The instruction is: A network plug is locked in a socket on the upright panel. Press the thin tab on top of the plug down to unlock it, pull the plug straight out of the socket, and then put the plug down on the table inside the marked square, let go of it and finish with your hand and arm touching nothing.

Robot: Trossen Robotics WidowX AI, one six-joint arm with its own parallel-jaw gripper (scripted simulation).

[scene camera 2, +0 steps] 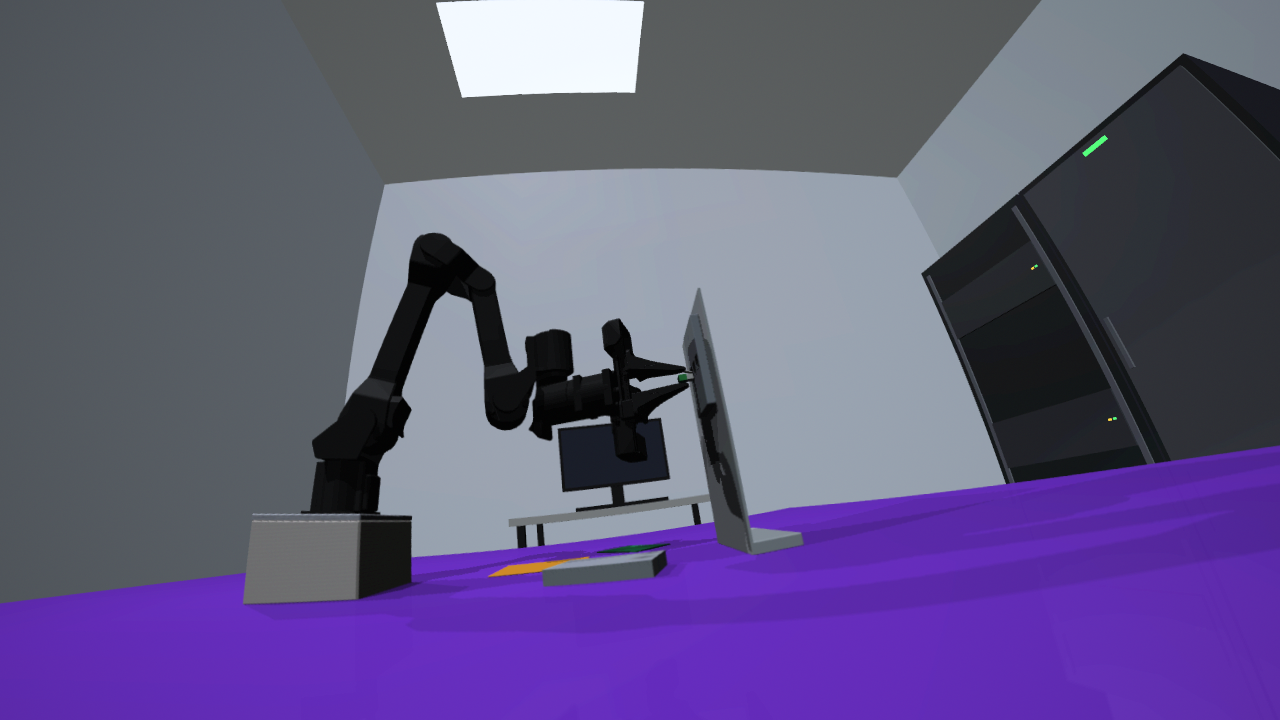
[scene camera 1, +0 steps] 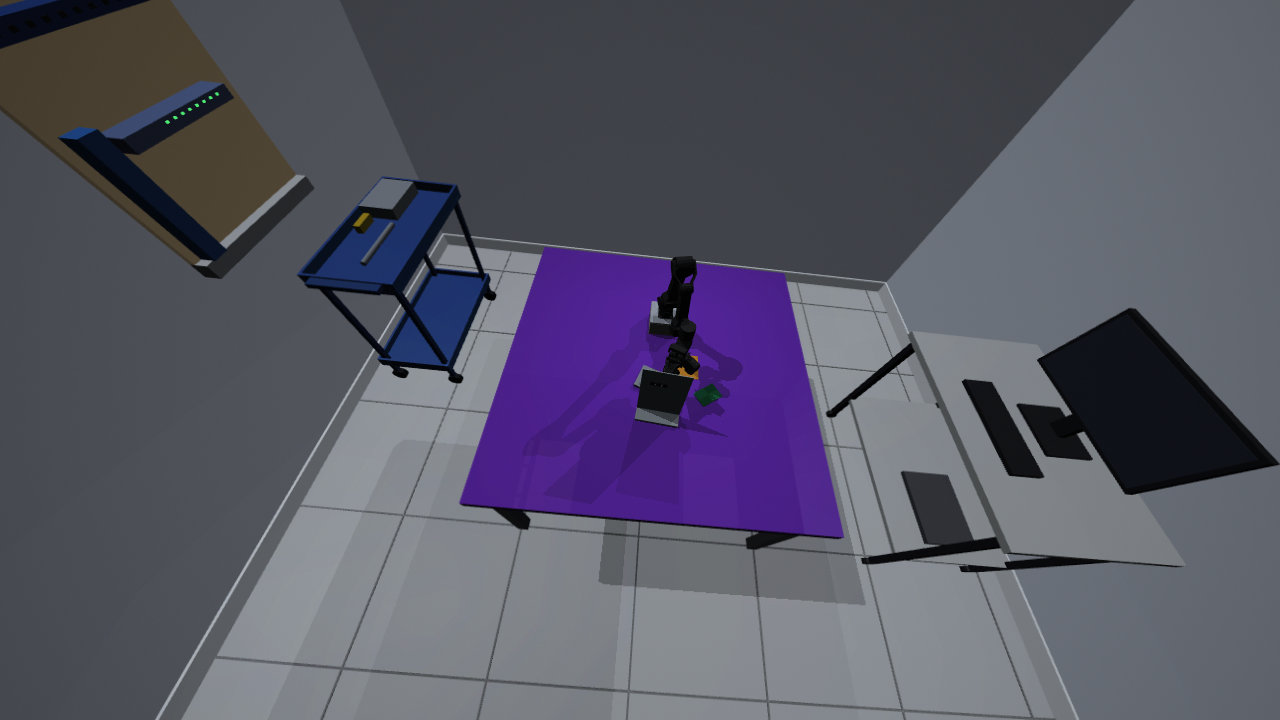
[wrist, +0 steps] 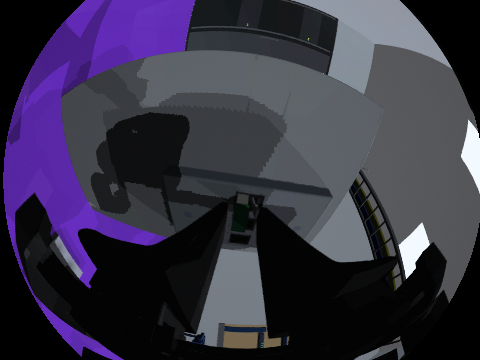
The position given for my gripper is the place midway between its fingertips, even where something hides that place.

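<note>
Scene camera 2 gives me my gripper (scene camera 2: 687, 376), together with a flat grey block (scene camera 2: 643, 565) and a grey panel (scene camera 2: 725, 487). In scene camera 1 I see my gripper (scene camera 1: 665, 380) again, and the grey panel (scene camera 1: 662, 395) too. The wrist view shows me my gripper (wrist: 242, 211) and the grey panel (wrist: 156, 143).
</note>
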